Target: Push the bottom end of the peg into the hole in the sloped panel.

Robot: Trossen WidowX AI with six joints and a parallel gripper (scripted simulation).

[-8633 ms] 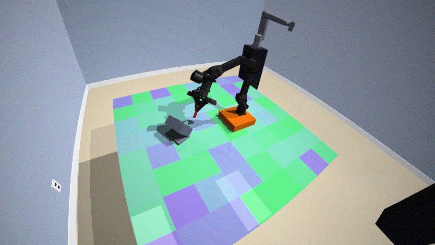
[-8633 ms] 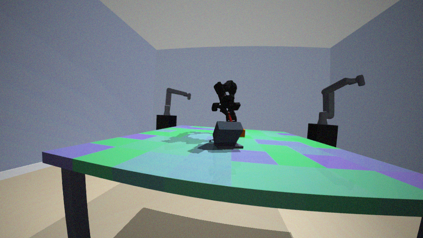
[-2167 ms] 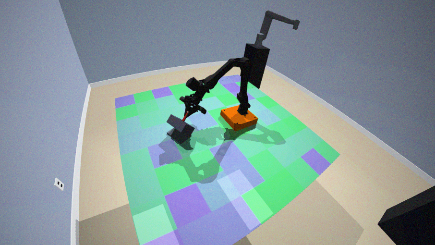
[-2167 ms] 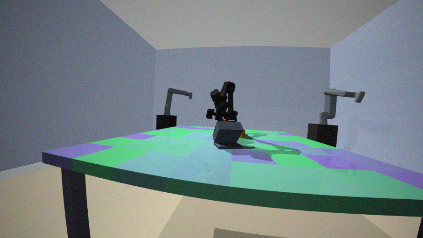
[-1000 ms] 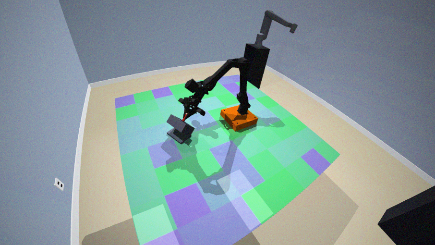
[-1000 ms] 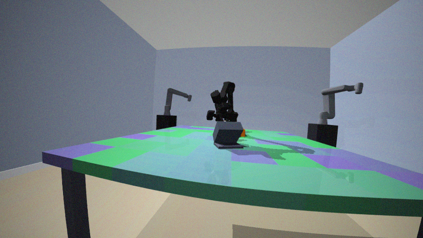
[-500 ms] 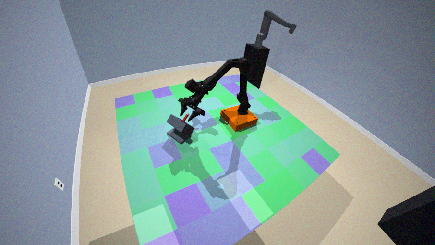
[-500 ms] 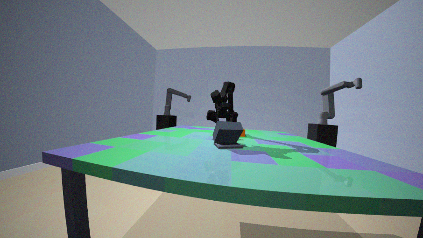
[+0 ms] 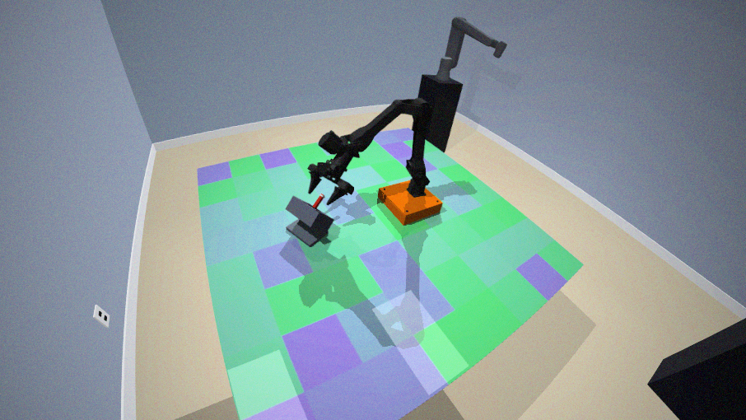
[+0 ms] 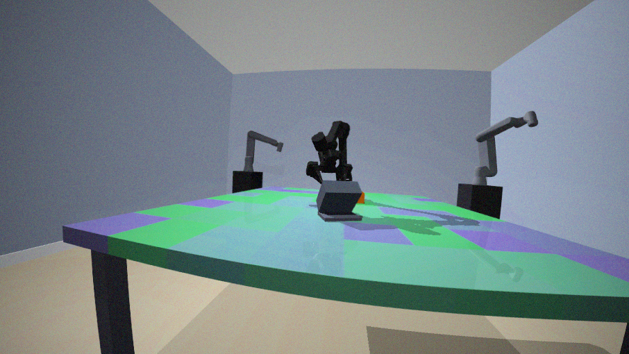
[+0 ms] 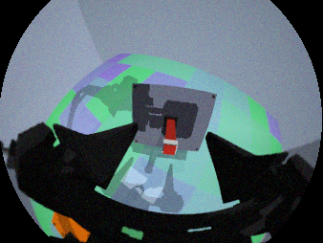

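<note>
Now: the red peg 1 cm behind my gripper tip and 1 cm below it. Round my gripper tip: dark grey sloped panel: 4 cm ahead, 2 cm to the left, 4 cm below.
</note>
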